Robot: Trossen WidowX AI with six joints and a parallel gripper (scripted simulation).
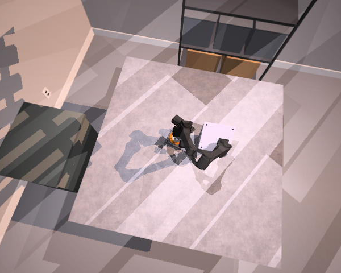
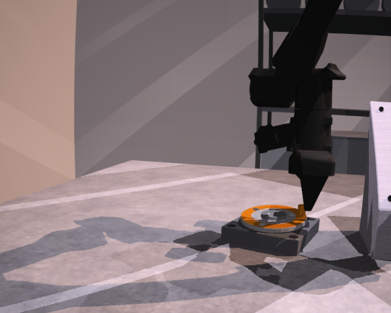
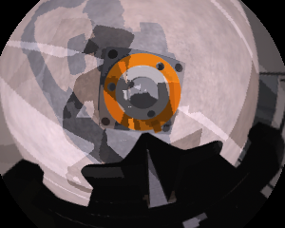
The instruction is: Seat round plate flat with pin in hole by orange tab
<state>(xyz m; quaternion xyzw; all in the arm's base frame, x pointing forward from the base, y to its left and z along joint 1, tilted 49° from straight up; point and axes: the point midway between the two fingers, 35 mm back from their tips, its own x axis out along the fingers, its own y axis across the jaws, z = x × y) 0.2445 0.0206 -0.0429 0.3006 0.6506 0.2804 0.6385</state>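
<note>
The square base is 5 cm ahead of my gripper tip, 3 cm below it and 1 cm to the right of it.
</note>
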